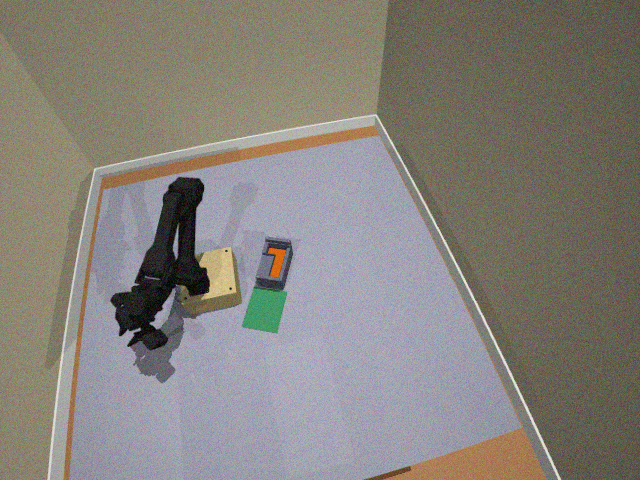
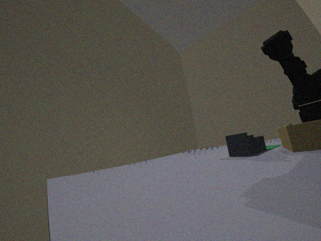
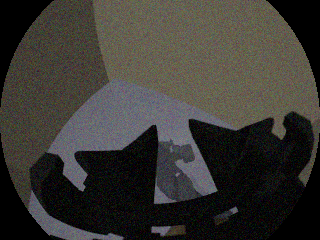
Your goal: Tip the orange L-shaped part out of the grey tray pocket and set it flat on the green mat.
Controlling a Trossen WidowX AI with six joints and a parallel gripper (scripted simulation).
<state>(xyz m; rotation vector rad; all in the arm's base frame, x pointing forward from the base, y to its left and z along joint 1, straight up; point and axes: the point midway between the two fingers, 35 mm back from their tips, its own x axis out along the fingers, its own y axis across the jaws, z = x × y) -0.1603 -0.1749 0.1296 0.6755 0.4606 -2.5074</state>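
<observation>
Right now my gripper tip is 450 mm short of the orange L-shaped part, 250 mm to the right of it and 150 mm above it. Also, from my gripper tip: green mat 380 mm ahead, 100 mm to the left, 210 mm below.
</observation>
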